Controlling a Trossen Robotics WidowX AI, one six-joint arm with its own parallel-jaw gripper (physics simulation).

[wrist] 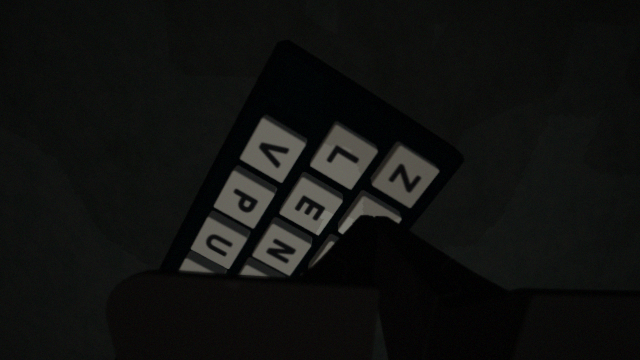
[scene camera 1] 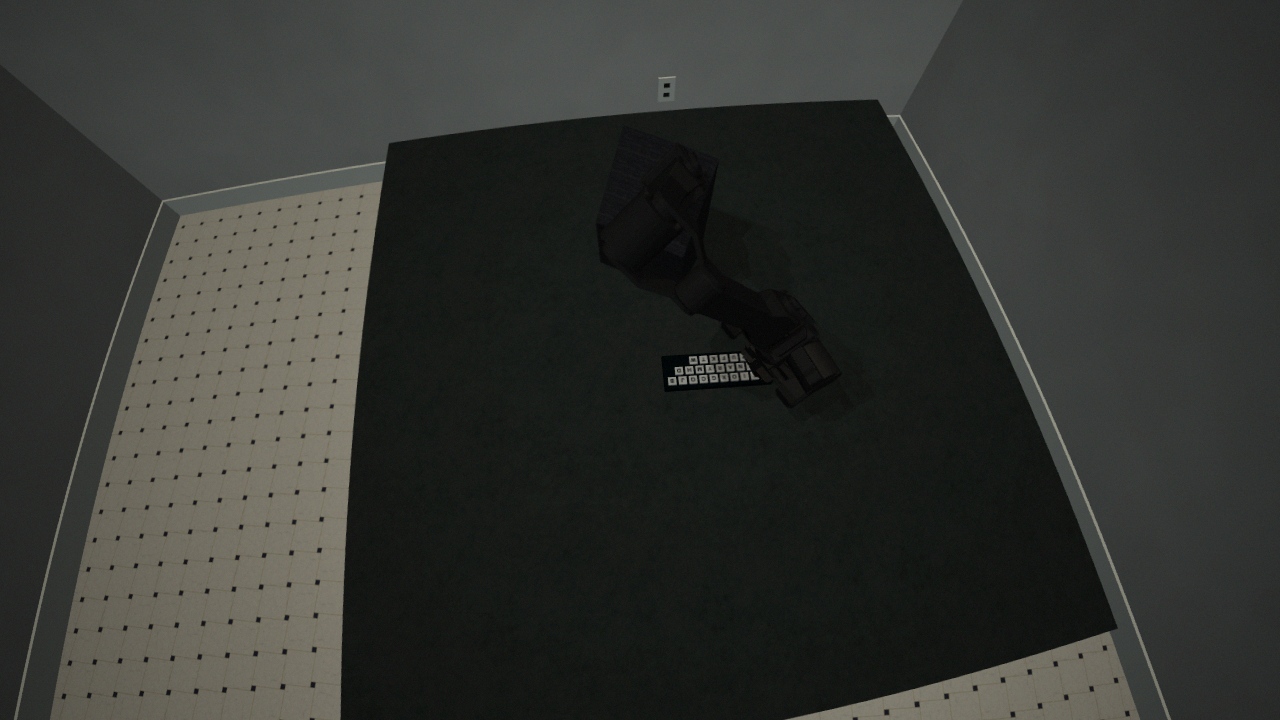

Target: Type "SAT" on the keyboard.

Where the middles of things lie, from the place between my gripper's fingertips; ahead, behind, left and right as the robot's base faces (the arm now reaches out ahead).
My hand is 40 mm past the black keyboard [scene camera 1: 724, 369], 60 mm to the left of it and 10 mm above it.
